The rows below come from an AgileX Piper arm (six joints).
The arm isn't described. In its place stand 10 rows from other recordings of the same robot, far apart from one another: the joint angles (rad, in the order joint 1, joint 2, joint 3, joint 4, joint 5, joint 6), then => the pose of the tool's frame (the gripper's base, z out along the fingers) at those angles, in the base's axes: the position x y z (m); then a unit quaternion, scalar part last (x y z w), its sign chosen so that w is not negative.
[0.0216, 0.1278, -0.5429, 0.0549, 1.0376, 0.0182] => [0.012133 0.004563 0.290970 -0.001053 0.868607 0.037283 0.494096]
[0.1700, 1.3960, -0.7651, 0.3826, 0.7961, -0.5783] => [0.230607 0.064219 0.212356 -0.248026 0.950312 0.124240 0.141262]
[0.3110, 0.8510, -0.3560, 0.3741, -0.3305, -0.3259] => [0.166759 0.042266 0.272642 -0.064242 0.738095 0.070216 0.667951]
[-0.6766, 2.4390, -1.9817, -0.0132, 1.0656, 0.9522] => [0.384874 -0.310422 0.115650 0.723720 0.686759 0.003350 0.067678]
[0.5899, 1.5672, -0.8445, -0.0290, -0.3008, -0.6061] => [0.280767 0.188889 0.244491 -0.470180 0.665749 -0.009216 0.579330]
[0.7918, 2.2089, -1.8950, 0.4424, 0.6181, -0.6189] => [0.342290 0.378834 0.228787 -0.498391 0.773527 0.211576 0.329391]
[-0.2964, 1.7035, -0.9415, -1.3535, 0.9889, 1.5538] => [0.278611 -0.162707 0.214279 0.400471 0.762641 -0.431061 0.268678]
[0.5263, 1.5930, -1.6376, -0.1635, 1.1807, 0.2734] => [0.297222 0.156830 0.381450 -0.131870 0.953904 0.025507 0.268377]
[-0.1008, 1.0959, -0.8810, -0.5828, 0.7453, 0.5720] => [0.211975 -0.055579 0.322056 0.172715 0.893184 -0.171790 0.377995]
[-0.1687, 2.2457, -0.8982, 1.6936, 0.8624, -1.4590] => [0.337124 0.012155 0.033531 0.115337 0.884443 0.415896 0.177451]
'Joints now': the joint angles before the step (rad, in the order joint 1, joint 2, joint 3, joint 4, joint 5, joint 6). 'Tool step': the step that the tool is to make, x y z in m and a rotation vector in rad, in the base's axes. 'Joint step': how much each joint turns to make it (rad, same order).
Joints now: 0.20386 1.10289 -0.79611 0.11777 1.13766 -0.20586
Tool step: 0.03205 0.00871 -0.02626 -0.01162 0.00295 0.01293
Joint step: 0.01443 0.15076 -0.00059 -0.00307 -0.14440 -0.01400
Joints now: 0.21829 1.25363 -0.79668 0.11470 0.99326 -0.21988
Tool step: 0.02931 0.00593 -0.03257 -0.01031 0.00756 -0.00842
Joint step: 0.00156 0.15749 -0.00060 0.00000 -0.14775 -0.00538
